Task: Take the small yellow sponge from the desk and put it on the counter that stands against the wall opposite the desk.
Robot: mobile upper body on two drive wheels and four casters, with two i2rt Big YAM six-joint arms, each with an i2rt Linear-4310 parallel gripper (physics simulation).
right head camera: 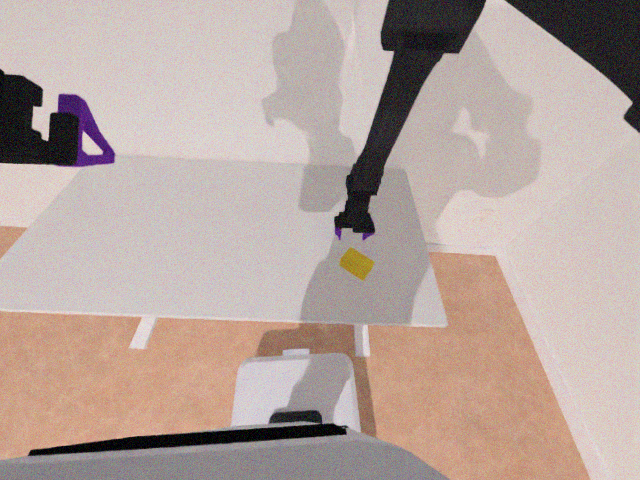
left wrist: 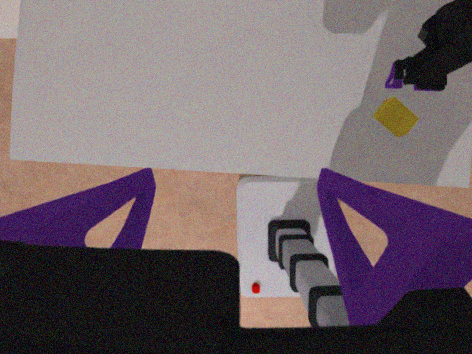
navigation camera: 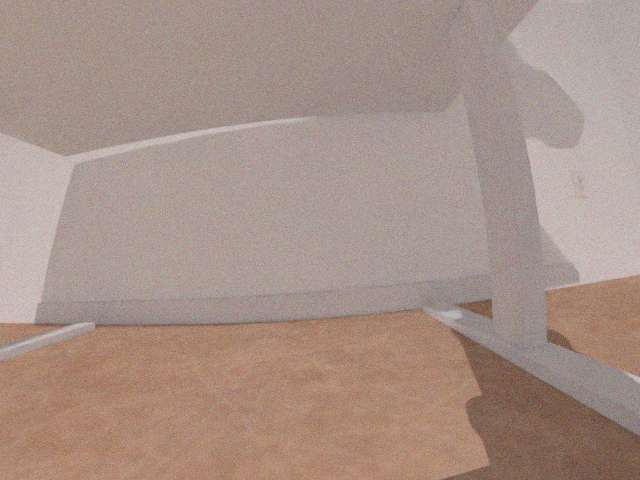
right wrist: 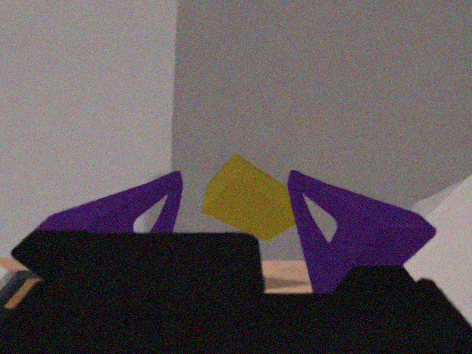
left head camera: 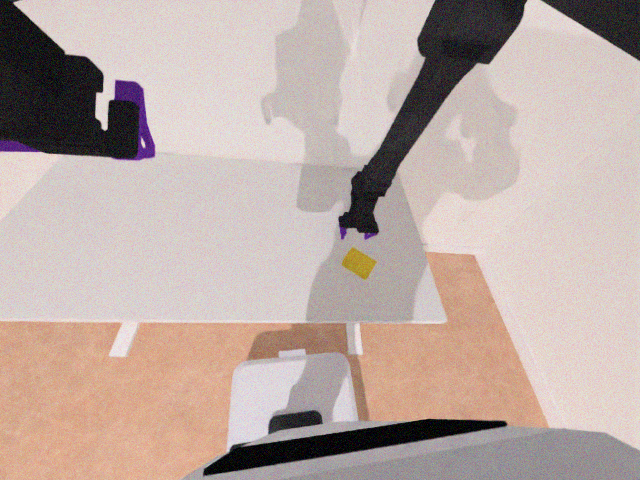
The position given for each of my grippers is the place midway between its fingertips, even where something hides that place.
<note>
In view: my left gripper (left head camera: 105, 148), my right gripper (right head camera: 351, 238), a yellow sponge (right wrist: 241, 195) and a desk (left head camera: 173, 239).
The yellow sponge shows as well in the left wrist view (left wrist: 397, 118). My left gripper is seen too in the right head camera view (right head camera: 71, 156) and in the left wrist view (left wrist: 236, 177). My right gripper also shows in the left wrist view (left wrist: 399, 86), in the right wrist view (right wrist: 235, 177) and in the left head camera view (left head camera: 353, 238). The navigation camera view does not show the yellow sponge: it is out of frame.
</note>
